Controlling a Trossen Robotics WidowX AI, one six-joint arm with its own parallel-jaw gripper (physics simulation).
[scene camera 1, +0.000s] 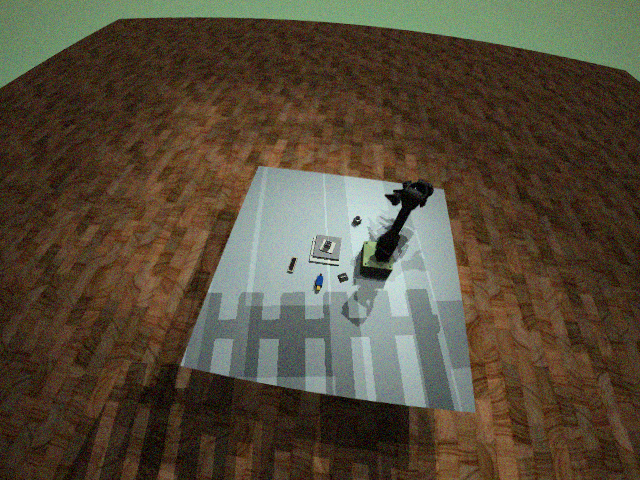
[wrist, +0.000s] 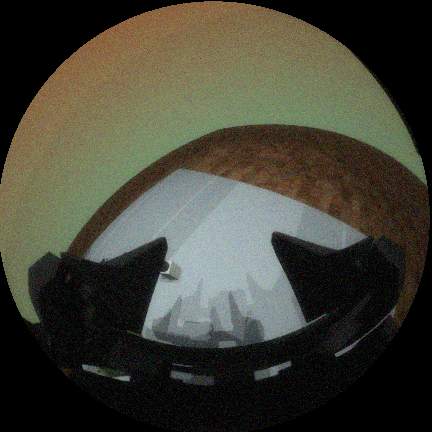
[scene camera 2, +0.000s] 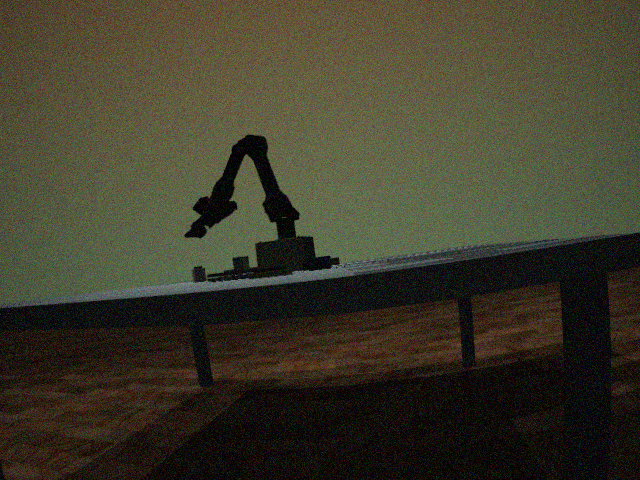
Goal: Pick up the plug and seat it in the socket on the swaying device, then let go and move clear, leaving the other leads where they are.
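Observation:
My gripper (scene camera 1: 396, 191) (scene camera 2: 194, 233) (wrist: 219, 240) is open and empty, well above the table. A small pale block with a dark round part (scene camera 1: 356, 220) (scene camera 2: 199, 273) (wrist: 172, 270) stands on the table, below the gripper and beside the left fingertip in the wrist view; it may be the plug, but I cannot tell for sure. The device is a grey square plate (scene camera 1: 334, 256) with a light, dark-centred socket block (scene camera 1: 326, 245) (scene camera 2: 240, 263) on top. The block stands apart from the device. Any sway cannot be judged.
A blue piece with a yellow end (scene camera 1: 318, 282), a small dark piece (scene camera 1: 343, 277) and a dark strip with a pale rim (scene camera 1: 292, 264) lie near the device. The arm's greenish base (scene camera 1: 369, 252) (scene camera 2: 273, 253) stands beside it. Shadows cross the table (scene camera 1: 289, 201).

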